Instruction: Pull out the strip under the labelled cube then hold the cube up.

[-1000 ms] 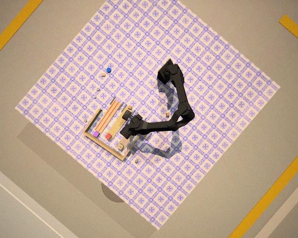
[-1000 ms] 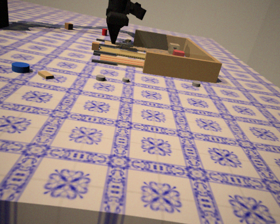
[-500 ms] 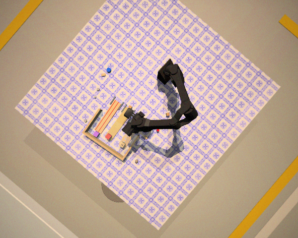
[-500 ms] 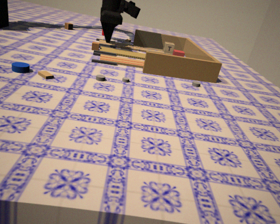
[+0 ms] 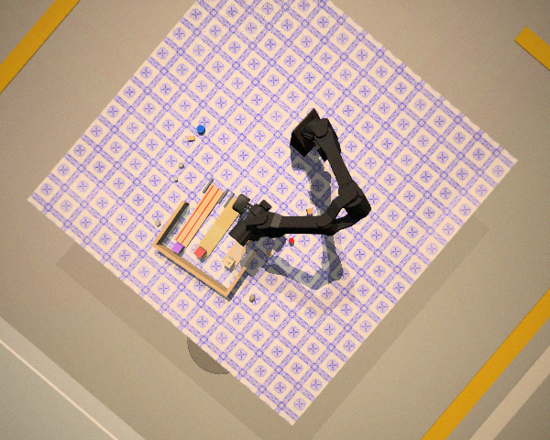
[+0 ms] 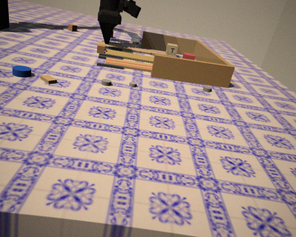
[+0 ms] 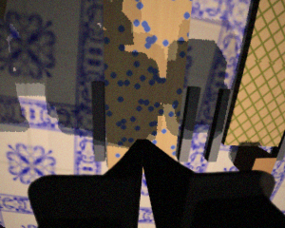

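Now: the blue-dotted strip 100 mm ahead of my gripper tip. The rest, counted from my gripper tip: tan slab 90 mm behind, 380 mm to the right; then labelled cube 200 mm ahead, 20 mm above; then red cylinder 10 mm ahead, 150 mm to the left, 10 mm above.
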